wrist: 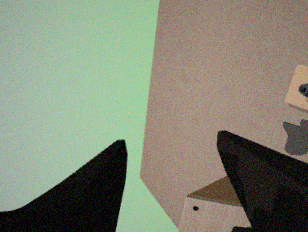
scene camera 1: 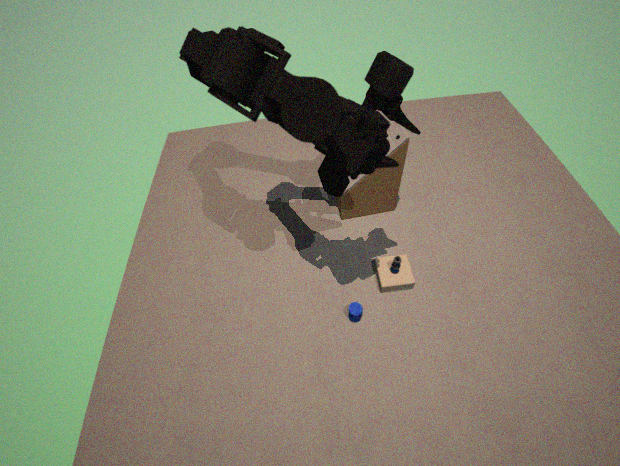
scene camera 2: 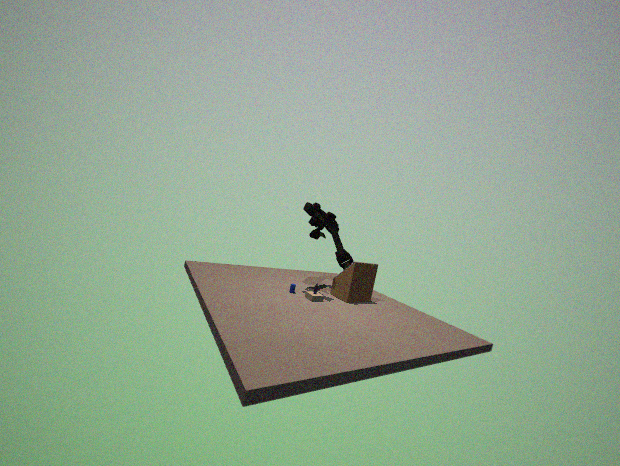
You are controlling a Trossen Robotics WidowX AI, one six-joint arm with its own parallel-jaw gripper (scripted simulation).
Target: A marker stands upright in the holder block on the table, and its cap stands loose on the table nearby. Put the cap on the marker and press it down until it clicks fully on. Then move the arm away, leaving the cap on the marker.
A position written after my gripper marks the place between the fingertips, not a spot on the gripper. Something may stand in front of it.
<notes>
I see my gripper (scene camera 1: 407, 148).
My gripper shows as well in the wrist view (wrist: 171, 142).
</notes>
